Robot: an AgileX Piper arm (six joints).
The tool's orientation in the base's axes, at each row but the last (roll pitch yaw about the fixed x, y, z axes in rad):
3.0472, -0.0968, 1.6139
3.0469, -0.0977, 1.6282
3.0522, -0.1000, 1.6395
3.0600, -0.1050, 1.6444
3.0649, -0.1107, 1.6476
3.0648, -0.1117, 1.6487
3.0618, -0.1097, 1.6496
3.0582, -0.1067, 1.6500
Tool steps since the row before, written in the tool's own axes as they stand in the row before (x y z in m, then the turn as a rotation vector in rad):
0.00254, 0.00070, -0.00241, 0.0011, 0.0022, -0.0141
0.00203, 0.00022, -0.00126, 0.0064, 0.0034, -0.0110
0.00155, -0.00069, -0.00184, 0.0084, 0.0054, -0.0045
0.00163, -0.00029, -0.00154, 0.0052, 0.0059, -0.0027
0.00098, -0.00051, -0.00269, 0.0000, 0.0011, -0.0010
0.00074, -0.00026, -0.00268, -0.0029, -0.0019, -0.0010
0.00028, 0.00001, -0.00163, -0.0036, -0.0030, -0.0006
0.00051, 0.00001, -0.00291, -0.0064, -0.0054, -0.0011
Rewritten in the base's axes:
0.00037, 0.00231, 0.00270, 0.0009, -0.0002, 0.0143
-0.00001, 0.00190, 0.00147, 0.0020, 0.0054, 0.0118
-0.00094, 0.00130, 0.00192, 0.0044, 0.0082, 0.0058
-0.00052, 0.00143, 0.00167, 0.0053, 0.0052, 0.0037
-0.00076, 0.00063, 0.00274, 0.0010, 0.0000, 0.0011
-0.00050, 0.00040, 0.00272, -0.0017, -0.0031, 0.0005
-0.00013, 0.00009, 0.00165, -0.0027, -0.0038, 0.0000
-0.00025, 0.00018, 0.00294, -0.0049, -0.0068, 0.0000

